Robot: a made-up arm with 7 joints.
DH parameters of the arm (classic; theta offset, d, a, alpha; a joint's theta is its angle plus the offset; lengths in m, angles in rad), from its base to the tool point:
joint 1: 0 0.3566 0 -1.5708
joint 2: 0 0 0 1.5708
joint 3: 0 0.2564 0.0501 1.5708
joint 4: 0 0 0.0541 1.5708
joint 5: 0 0.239 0 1.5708
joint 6: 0 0 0.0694 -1.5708
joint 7: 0 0.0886 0 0
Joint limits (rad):
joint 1: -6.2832..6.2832
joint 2: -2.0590..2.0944
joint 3: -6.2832..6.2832
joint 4: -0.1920..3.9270
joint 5: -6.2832..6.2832
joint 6: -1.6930..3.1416
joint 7: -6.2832..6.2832
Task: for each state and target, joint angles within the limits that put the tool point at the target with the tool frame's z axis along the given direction. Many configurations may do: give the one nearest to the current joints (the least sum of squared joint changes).
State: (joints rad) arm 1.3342 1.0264 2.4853 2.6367 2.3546 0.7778 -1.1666
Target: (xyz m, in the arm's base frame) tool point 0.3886 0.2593 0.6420 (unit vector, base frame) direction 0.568 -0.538 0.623
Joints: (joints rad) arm 1.0065 0.9265 1.9388 3.6887 1.9183 1.0713 -1.1666
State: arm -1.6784 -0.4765 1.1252 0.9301 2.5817 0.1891 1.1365
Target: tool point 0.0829 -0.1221 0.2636 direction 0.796 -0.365 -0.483
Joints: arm -2.0325 0.1263 0.8182 0.0493 2.4082 1.0302 1.1365
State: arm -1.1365 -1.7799 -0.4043 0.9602 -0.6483 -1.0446 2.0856
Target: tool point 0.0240 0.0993 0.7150 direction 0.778 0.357 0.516
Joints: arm -1.0408 -1.0496 -0.0946 1.0631 -1.1901 -1.3004 2.0856
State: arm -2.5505 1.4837 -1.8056 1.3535 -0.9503 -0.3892 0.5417
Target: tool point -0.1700 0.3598 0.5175 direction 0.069 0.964 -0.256
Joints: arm -3.0397 0.7069 -1.7913 1.0952 -1.0188 -0.2941 0.5417
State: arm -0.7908 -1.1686 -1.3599 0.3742 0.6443 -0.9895 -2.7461
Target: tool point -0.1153 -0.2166 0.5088 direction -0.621 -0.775 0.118
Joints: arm -0.3837 -0.4961 -1.1512 0.4145 0.6045 -1.4723 -2.7461
